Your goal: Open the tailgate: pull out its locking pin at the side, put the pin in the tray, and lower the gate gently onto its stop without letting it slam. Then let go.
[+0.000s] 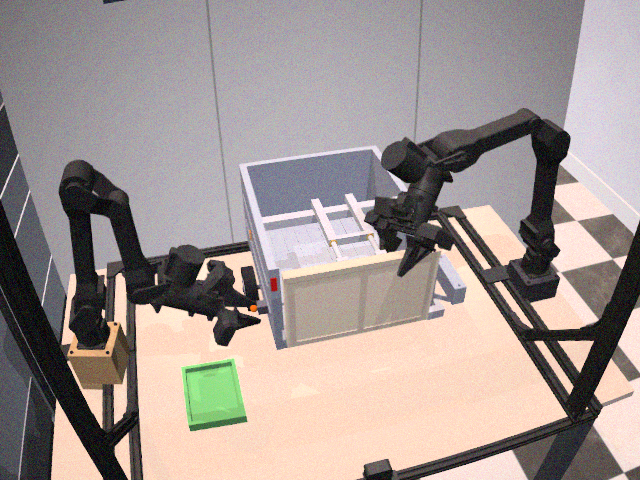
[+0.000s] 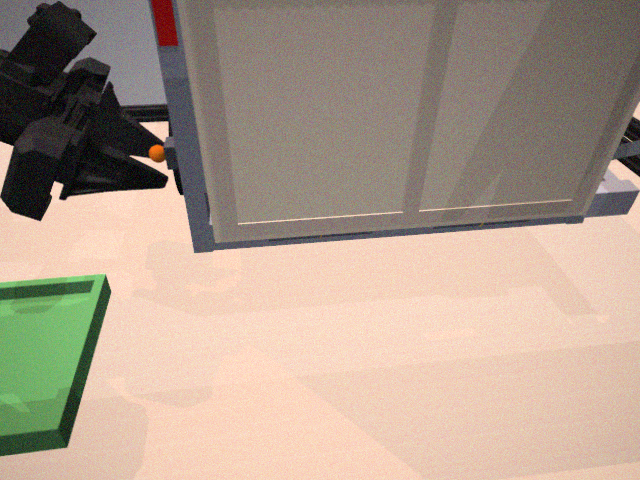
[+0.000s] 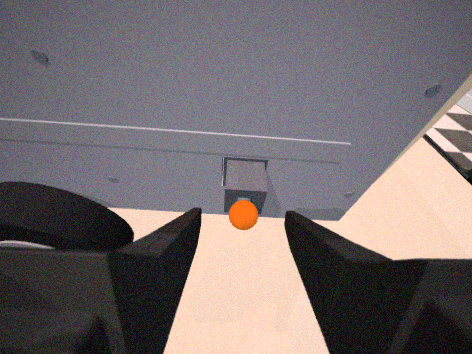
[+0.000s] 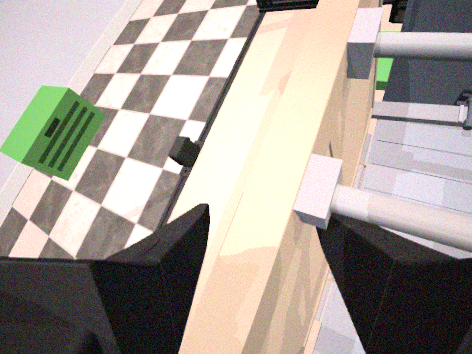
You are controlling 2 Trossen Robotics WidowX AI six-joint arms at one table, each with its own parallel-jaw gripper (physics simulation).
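Pixels of known places: left gripper, between the fingertips: (image 1: 258,313) (image 2: 169,168) (image 3: 243,216); right gripper, between the fingertips: (image 1: 389,272); left arm's base, origin of its link: (image 1: 93,338); right arm's base, origin of its link: (image 1: 534,268).
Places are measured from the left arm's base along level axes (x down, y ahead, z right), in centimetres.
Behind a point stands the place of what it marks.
The locking pin's orange knob (image 1: 253,307) {x -1.5, y 33.8, z -6.7 cm} (image 2: 157,153) {x -1.2, y 34.0, z -6.4 cm} (image 3: 243,215) {x -1.5, y 33.4, z -7.0 cm} sticks out of a grey block on the box's side. My left gripper (image 1: 256,313) {x 0.5, y 34.5, z -7.0 cm} (image 2: 165,162) {x 0.5, y 34.5, z -7.0 cm} (image 3: 243,216) {x 0.5, y 34.5, z -7.0 cm} is open, its fingertips on either side of the knob with gaps. The beige tailgate (image 1: 325,304) {x -9.4, y 48.0, z 1.7 cm} (image 2: 320,113) {x -8.6, y 48.2, z 1.6 cm} (image 4: 290,145) {x -18.0, y 57.3, z -0.3 cm} stands upright, closing the box's end. My right gripper (image 1: 393,260) {x -15.0, y 59.6, z 0.4 cm} (image 4: 261,211) {x -15.0, y 59.6, z 0.4 cm} is shut on its top edge, slanted across it; one finger is outside, the other inside near a strut block. The green tray (image 1: 218,424) {x 9.9, y 26.3, z 14.4 cm} (image 2: 85,382) {x 10.7, y 30.9, z 8.1 cm} lies on the table and shows no pin.
A wheel (image 1: 249,281) {x 1.2, y 32.2, z -18.0 cm} (image 3: 60,215) {x 1.4, y 32.2, z -17.8 cm} is beside the left fingers. The near strut block (image 4: 317,187) {x -18.1, y 58.3, z -1.9 cm} and far strut block (image 4: 365,42) {x -18.1, y 52.2, z -0.8 cm} sit at the gate's inner face. A grey bar (image 1: 452,284) {x -11.3, y 71.9, z 0.4 cm} stands out at the box's right side. A green box (image 4: 47,132) shows beyond the table.
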